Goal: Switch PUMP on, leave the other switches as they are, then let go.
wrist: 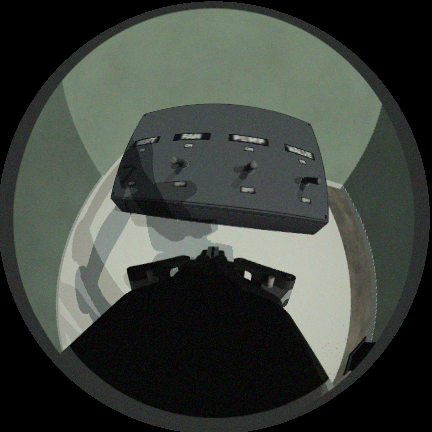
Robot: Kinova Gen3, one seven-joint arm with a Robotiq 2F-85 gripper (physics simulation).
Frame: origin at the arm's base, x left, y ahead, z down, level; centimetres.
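Seen in the pictures: gripper, between the fingertips: point(212, 253).
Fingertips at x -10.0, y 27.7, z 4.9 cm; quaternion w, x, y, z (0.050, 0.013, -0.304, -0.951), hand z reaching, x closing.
Observation:
Pixels of each thing's top centre, then the offset from my fingertips to it. Level surfaces: height alone.
- PUMP lever, centre of its top: point(252, 156) dx -6.8, dy +11.6, dz -6.8 cm
- FAN lever, centre of its top: point(176, 152) dx +5.0, dy +14.0, dz -6.8 cm
- VALVE lever, centre of its top: point(316, 172) dx -18.5, dy +9.1, dz -6.8 cm
- pale surface, height of its surface: dz +6.3 cm
A dark grey switch panel point(220, 120) stands ahead of my gripper, with labels VENT, FAN, PUMP and VALVE from left to right. The PUMP lever point(250, 166) sticks out between its ON mark above and its OFF mark below; which way it is set is hard to tell. The FAN lever point(177, 161) is to its left and the VALVE lever point(311, 180) to its right. The VENT lever lies in dark shadow at the far left and is unclear. My gripper point(212, 253) is shut and empty, below the panel's lower edge in the view, apart from all levers.
The panel is on a pale surface point(320, 280), with a brown strip point(361, 255) along the right. Arm shadows fall over the panel's left part and the surface. Green background lies behind. A small black object point(358, 354) shows at the lower right edge.

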